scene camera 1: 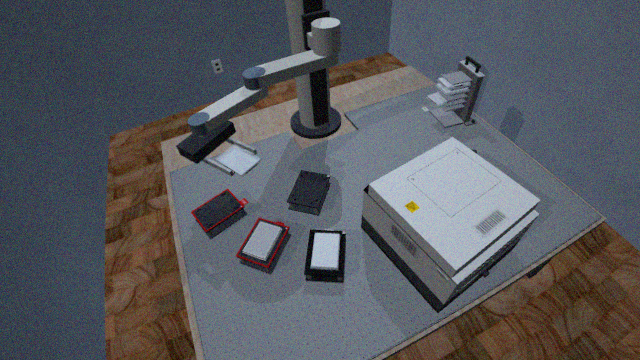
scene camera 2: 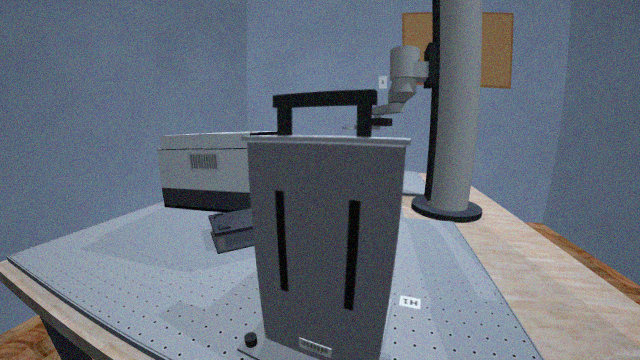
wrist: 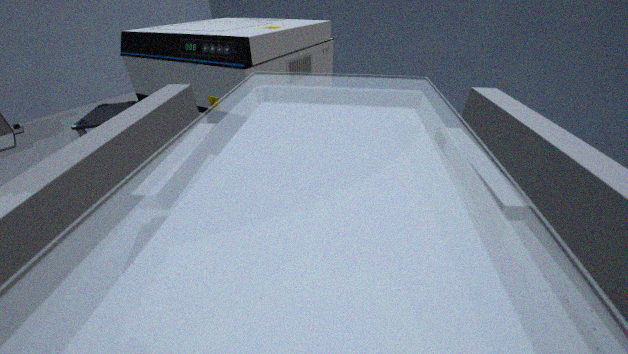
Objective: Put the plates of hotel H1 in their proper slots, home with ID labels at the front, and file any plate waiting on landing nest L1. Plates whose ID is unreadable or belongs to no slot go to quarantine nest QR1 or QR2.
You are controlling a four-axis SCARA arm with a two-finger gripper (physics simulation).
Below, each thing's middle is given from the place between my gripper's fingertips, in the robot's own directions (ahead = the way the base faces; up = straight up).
Scene:
Right now the white plate [scene camera 1: 263, 239] is 210 mm below my hand, 150 mm ahead of it and 30 mm to the right of it. The rest, counted from my hand: hotel back panel [scene camera 2: 318, 178] 1060 mm to the left, 150 mm below, 130 mm behind.

